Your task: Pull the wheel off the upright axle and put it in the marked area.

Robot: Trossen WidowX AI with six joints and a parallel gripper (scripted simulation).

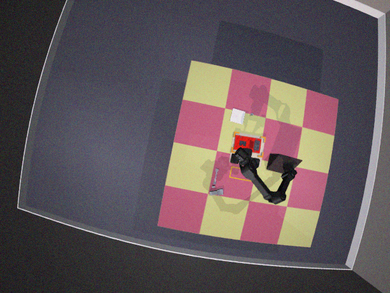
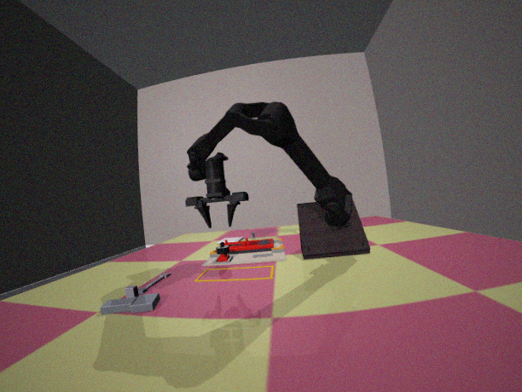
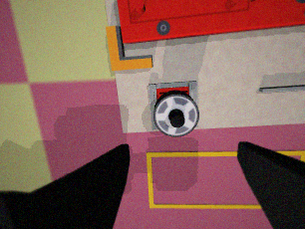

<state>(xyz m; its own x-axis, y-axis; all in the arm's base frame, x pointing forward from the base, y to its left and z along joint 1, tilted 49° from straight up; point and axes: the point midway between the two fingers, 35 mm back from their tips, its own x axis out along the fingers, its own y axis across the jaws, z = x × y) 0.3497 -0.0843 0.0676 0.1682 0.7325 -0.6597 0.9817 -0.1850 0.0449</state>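
Right now my gripper tip is 70 mm above the wheel. Round my gripper tip: white square: 320 mm to the right, 100 mm below, 30 mm ahead.
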